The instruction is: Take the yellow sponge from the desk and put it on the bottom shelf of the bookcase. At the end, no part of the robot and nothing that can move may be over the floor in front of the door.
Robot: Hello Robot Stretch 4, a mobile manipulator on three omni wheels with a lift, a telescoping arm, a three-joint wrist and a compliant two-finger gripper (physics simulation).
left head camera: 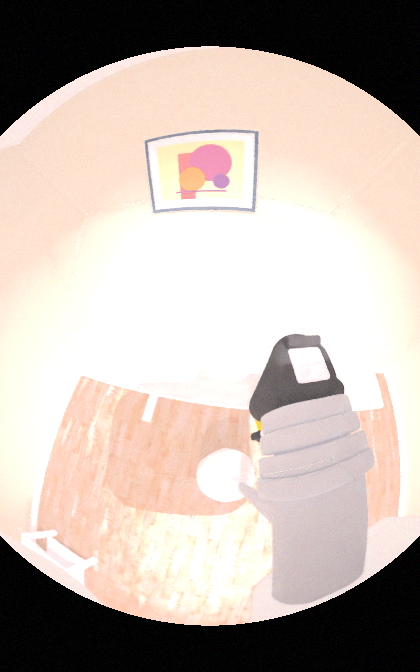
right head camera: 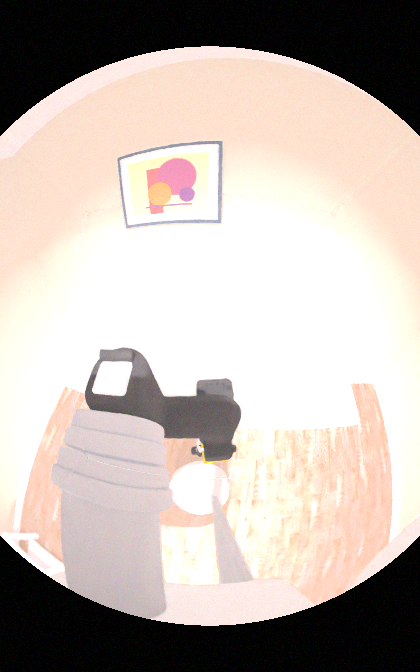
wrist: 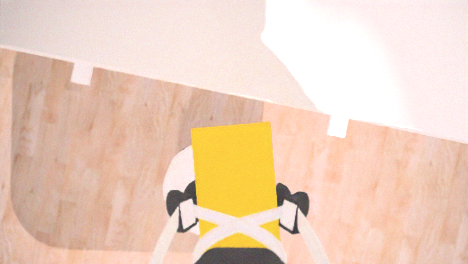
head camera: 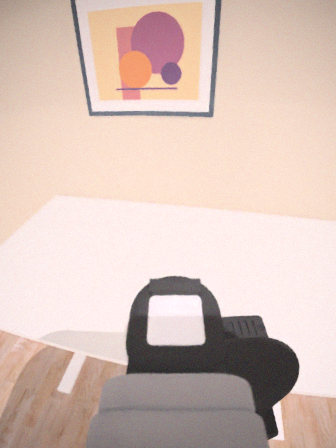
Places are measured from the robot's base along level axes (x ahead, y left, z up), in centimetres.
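Pixels of known places: gripper, fingertip midpoint: (wrist: pixel 237 197).
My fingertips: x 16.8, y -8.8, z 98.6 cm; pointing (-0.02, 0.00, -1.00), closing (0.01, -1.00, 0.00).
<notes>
Behind a point stands the place of what it marks.
The yellow sponge (wrist: pixel 235 170) @[y -8.5, x 20.0, z 102.9 cm] (left head camera: pixel 258 425) (right head camera: pixel 214 461) is between the two dark fingertips in the wrist view, touched on both sides. My gripper (wrist: pixel 237 197) @[y -8.8, x 16.8, z 98.6 cm] (right head camera: pixel 215 451) is shut on it. In the wrist view both show against the wood floor, just outside the front edge of the white desk (head camera: pixel 90 250) @[y 32.5, x 73.1, z 92.3 cm] (wrist: pixel 125 40) @[y 4.9, x 33.6, z 92.2 cm] (right head camera: pixel 310 400). In the head view the wrist and arm hide the sponge and fingers. The bookcase and the door do not show clearly in these views.
A white round object (left head camera: pixel 225 475) (right head camera: pixel 200 489) (wrist: pixel 176 172) @[y 14.9, x 6.3, z 18.6 cm] is low beneath the gripper. A white frame-like object (left head camera: pixel 75 570) stands at the lower left. White desk legs (head camera: pixel 72 374) (wrist: pixel 82 74) reach below the desk edge. A framed picture (head camera: pixel 150 108) @[y 8.3, x 109.4, z 138.0 cm] hangs on the wall behind.
</notes>
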